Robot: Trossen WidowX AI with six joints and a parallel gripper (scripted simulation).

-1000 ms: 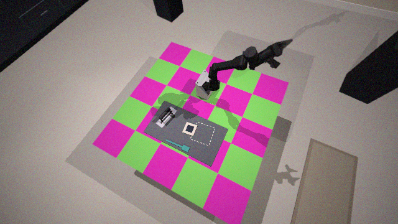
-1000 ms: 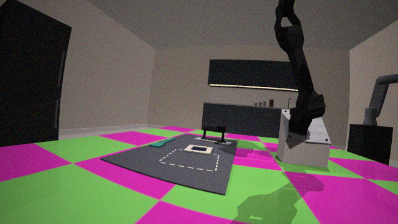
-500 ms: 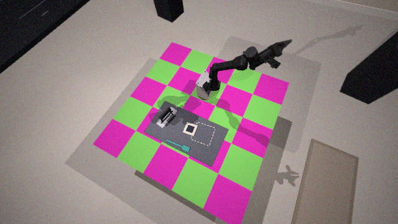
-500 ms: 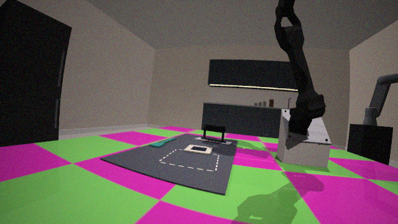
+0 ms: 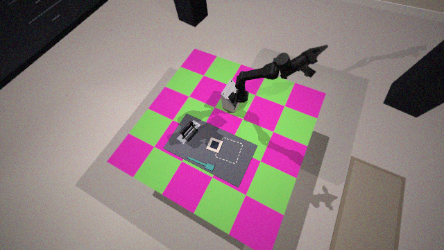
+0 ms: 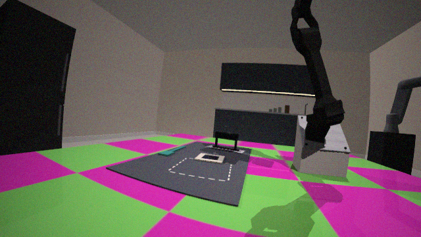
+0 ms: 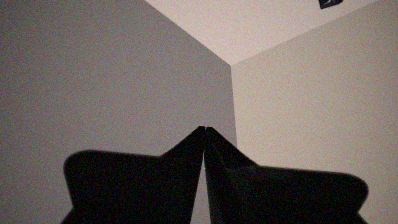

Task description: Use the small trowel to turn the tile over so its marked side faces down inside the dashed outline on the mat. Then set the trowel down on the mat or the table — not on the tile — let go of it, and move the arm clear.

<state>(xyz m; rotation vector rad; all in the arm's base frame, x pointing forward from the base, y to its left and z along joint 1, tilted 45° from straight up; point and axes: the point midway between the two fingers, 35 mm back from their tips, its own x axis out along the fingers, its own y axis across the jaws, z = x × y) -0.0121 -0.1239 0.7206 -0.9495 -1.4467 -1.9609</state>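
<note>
The small trowel lies 520 mm ahead of my gripper tip, 590 mm to the right of it and 710 mm below it. Also, from my gripper tip: tile: 470 mm ahead, 350 mm to the right, 740 mm below; teal flat tool: 640 mm ahead, 330 mm to the right, 740 mm below; grey mat: 500 mm ahead, 370 mm to the right, 760 mm below.
</note>
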